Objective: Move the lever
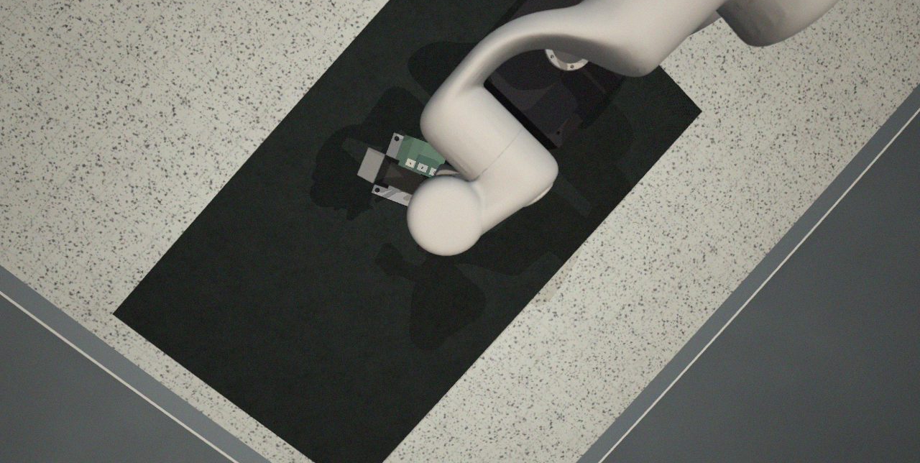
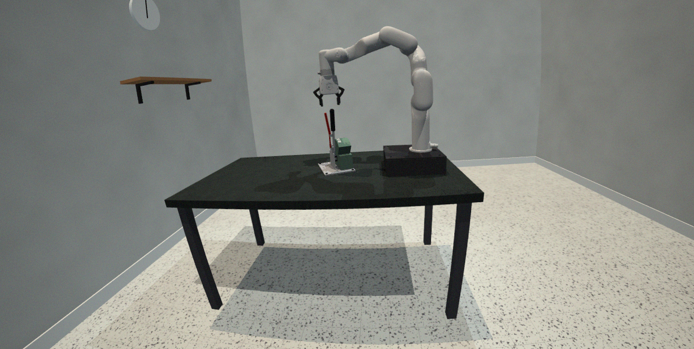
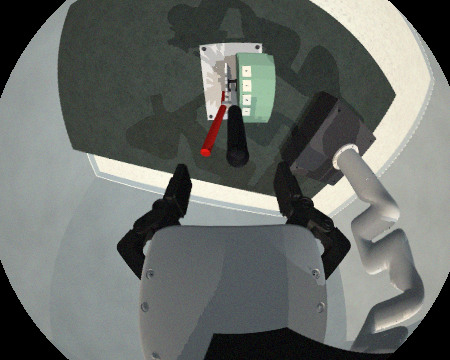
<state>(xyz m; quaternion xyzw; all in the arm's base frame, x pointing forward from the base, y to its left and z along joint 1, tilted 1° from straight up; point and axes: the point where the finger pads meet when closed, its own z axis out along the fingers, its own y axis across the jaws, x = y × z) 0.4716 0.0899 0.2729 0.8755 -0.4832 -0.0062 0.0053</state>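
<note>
My gripper is now 2 cm short of the red bar and 17 cm above it.
</note>
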